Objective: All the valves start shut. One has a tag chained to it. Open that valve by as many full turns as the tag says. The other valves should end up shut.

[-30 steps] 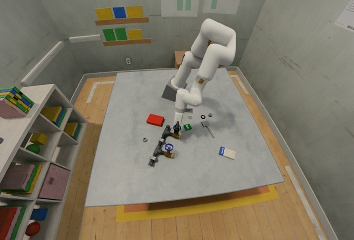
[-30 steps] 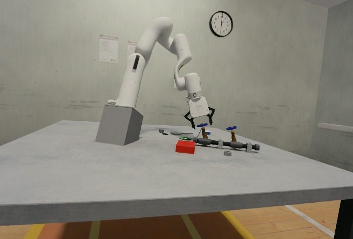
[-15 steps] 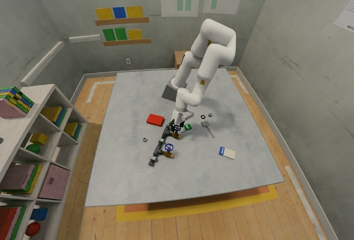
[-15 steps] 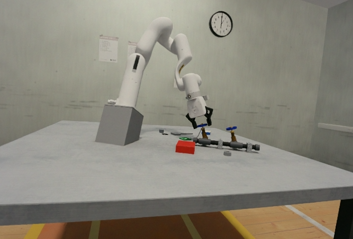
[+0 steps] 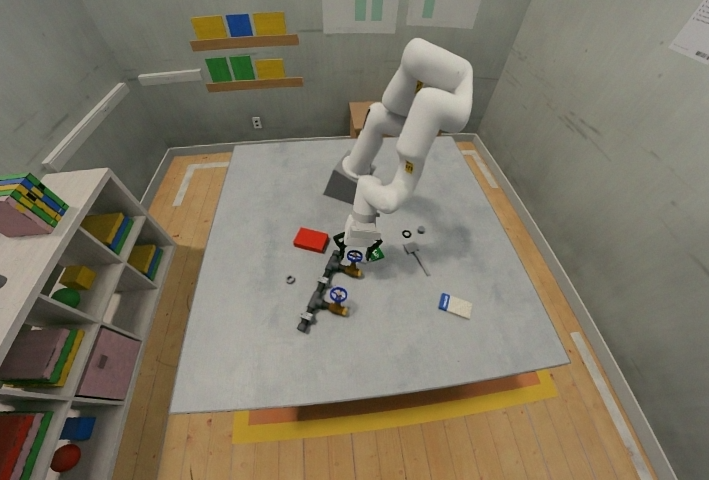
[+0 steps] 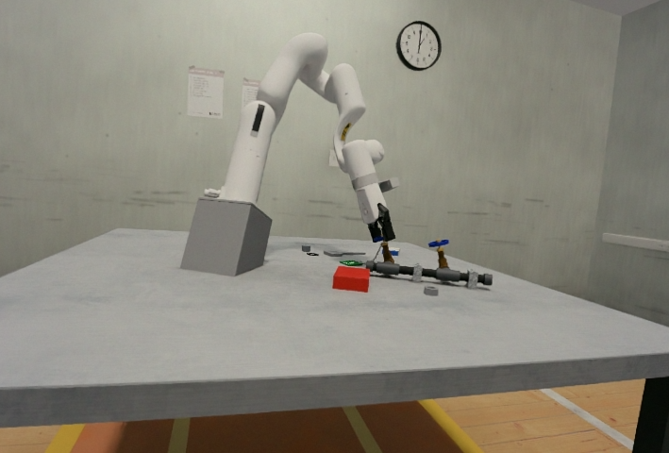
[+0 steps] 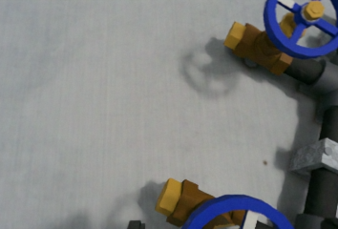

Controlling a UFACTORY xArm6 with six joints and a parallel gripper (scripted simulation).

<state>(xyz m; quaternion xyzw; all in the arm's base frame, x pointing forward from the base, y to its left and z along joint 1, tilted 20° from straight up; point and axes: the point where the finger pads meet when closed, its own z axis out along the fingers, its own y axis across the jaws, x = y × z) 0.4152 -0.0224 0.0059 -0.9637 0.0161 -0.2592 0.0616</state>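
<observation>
Now: the green tag 9 cm to the left of my hand, 9 cm below it and 6 cm behind it. Round my hand: grey nut (24 cm to the right, 9 cm below, 4 cm ahead); red block (17 cm to the right, 13 cm behind, 8 cm below); grey flat tool (25 cm to the left, 9 cm below, 5 cm behind).
</observation>
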